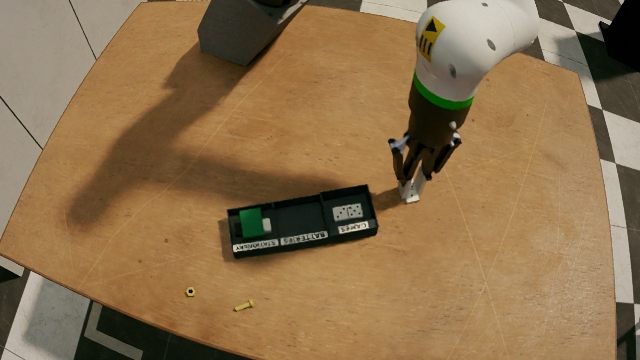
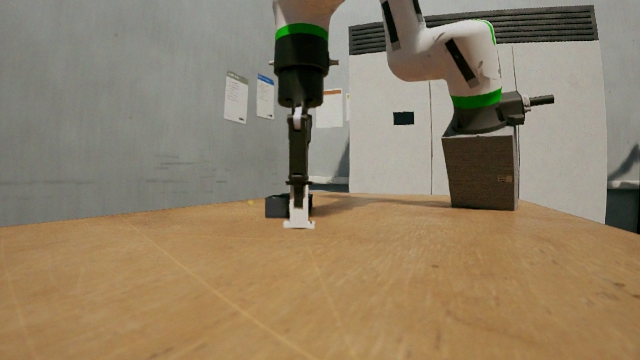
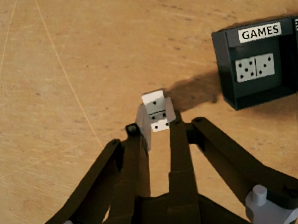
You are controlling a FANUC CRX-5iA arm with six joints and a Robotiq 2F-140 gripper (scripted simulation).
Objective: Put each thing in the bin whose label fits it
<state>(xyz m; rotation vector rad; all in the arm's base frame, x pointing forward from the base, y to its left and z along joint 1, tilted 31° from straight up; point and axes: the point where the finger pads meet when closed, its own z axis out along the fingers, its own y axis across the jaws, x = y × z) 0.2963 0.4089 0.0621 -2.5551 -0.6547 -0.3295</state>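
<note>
My hand is 3 cm above the white die-like block. From my hand the other things lie so: yellow bolt 31 cm ahead, 20 cm to the right, 3 cm below; then flat green block 17 cm ahead, 24 cm to the right, 1 cm below; then black three-part bin tray 13 cm ahead, 17 cm to the right, 2 cm below.
</note>
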